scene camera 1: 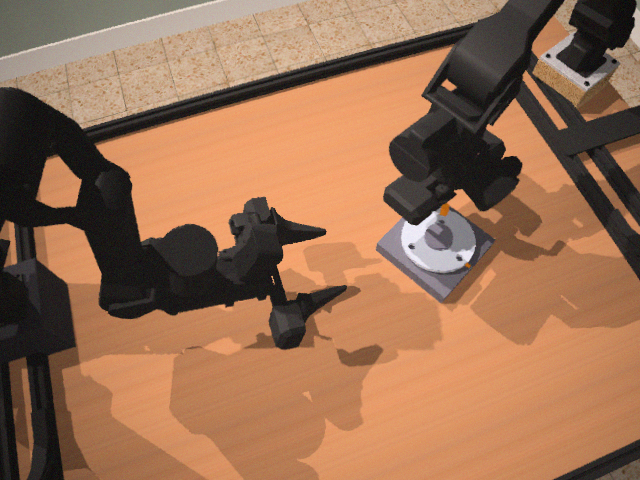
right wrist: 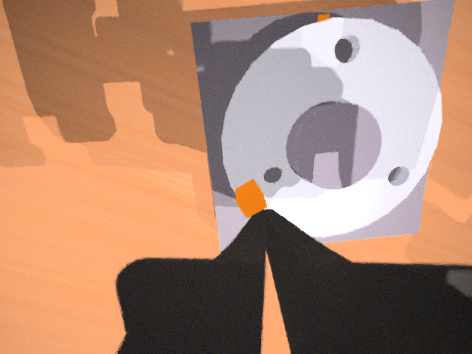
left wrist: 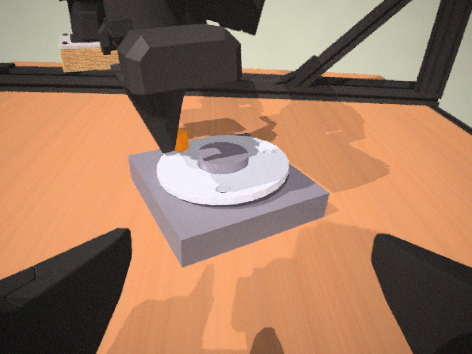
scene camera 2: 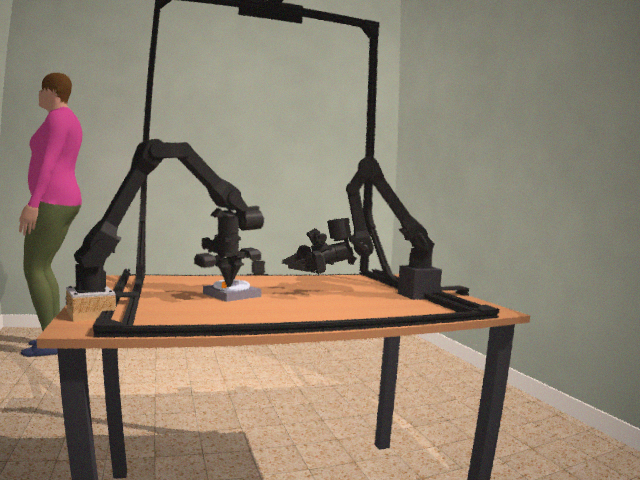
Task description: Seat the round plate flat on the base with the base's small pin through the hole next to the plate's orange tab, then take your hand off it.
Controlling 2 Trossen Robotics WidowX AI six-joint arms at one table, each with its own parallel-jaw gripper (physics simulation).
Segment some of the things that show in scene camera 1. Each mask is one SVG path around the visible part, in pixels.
My left gripper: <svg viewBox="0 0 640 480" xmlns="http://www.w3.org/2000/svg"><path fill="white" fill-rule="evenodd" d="M251 198L244 204L243 212L233 214L228 221L231 234L234 235L235 246L219 251L219 256L217 257L215 279L218 305L225 304L227 308L234 306L234 302L253 298L258 298L258 301L266 300L269 295L273 307L269 318L269 325L275 346L282 350L299 347L306 333L305 323L308 317L345 292L347 286L335 286L309 294L299 292L296 300L287 301L277 264L283 259L282 246L324 236L327 231L324 228L299 224L284 219L276 212L275 208L271 207L269 209L266 197Z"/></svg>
My right gripper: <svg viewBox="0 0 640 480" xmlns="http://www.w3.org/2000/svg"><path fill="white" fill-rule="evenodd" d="M523 163L517 156L509 156L502 159L506 151L504 142L486 129L479 145L472 149L460 150L424 181L414 182L403 175L385 187L383 201L409 224L417 226L434 211L437 211L442 205L457 195L454 192L455 190L463 189L474 202L477 209L486 212L501 202L516 188L520 181L517 176L521 173Z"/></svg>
A white round plate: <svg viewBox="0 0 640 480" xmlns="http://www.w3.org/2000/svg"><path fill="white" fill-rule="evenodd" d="M447 203L442 205L437 211L434 211L418 226L411 225L406 221L402 229L401 241L406 255L419 267L432 272L446 273L462 268L469 262L476 247L476 238L470 224L463 217L449 210L450 204ZM439 220L443 220L445 222L444 225L448 226L453 233L451 247L442 251L430 248L424 240L426 229L432 224L439 223Z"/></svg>
